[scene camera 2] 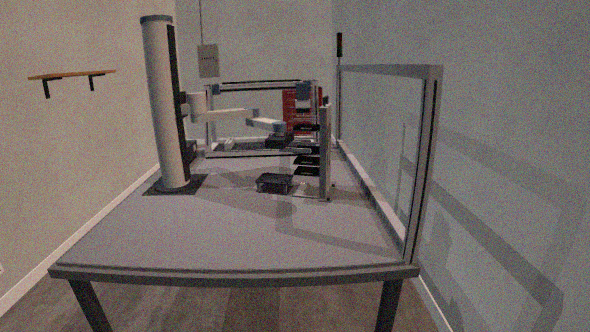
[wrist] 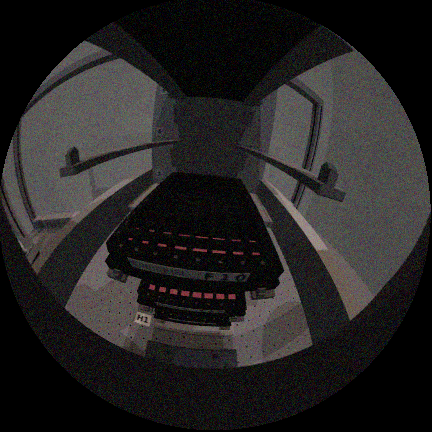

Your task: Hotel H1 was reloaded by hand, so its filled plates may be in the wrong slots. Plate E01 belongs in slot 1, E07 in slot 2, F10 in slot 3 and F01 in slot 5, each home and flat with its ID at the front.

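Observation:
My gripper is shut on the filled black plate F10, reaching into hotel H1. The plate lies level, its F10 label at the front, just above two small slot ledges; whether it touches them I cannot tell. Two lower plates show in the scene view, the upper one above the lower one; stacked black plates also show below F10 in the wrist view, their IDs unreadable. A black plate is in a high slot. A dark mass fills the wrist view's top.
A low black stand is on the table beside the hotel. The arm's column is at the left. A gantry frame and red rack are behind, and a clear guard's post is at the right. Slot ledges flank the hotel's opening.

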